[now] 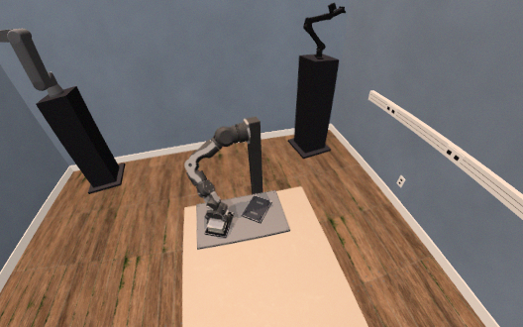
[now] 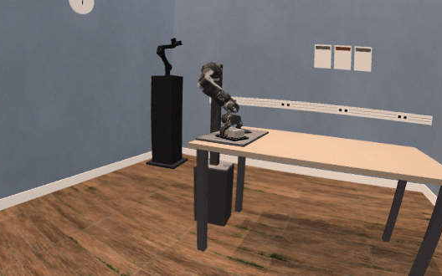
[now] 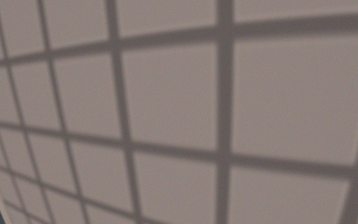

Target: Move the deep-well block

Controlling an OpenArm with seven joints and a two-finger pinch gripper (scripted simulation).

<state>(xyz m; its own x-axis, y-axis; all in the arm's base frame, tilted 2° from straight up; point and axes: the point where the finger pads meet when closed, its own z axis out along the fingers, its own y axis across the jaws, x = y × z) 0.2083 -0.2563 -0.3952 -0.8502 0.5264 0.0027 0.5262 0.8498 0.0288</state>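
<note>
The black plate nest lies 10 mm below my hand. Round my hand: 96-well deep-well block (20 mm above).
</note>
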